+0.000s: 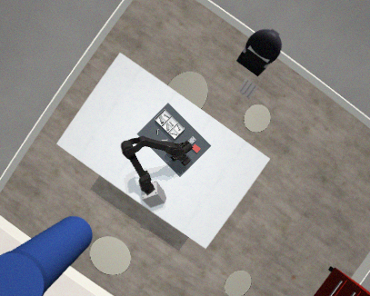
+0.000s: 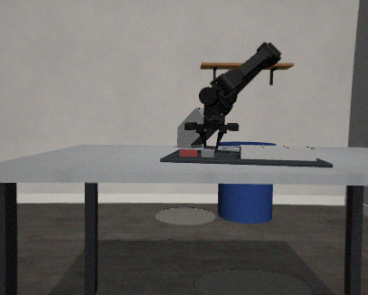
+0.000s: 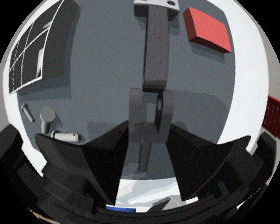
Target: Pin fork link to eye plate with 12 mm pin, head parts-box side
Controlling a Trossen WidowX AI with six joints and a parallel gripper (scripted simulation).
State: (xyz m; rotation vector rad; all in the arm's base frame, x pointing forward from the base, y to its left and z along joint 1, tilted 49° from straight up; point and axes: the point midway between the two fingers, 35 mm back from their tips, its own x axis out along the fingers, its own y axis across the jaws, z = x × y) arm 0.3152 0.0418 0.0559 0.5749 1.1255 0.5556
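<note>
Right now my hand is 30 mm above the fork link. The rest, counted from my hand: grey pin 100 mm to the left, 40 mm behind, 30 mm below; dark mat 100 mm to the left, 50 mm below, 30 mm ahead; eye plate 60 mm ahead, 30 mm below, 10 mm to the left.
</note>
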